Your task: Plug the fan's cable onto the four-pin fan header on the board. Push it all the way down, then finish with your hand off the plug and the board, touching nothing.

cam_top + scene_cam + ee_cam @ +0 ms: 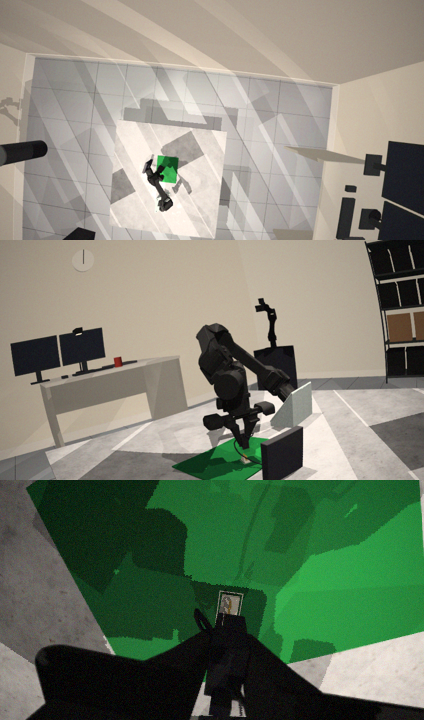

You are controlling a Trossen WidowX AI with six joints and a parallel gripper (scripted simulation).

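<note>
My gripper tip is 6 cm above the four-pin fan header. From my gripper tip the other things lie so: fan 15 cm to the left, 1 cm ahead; green board 8 cm below, 4 cm to the right; fan plug 1 cm above.
</note>
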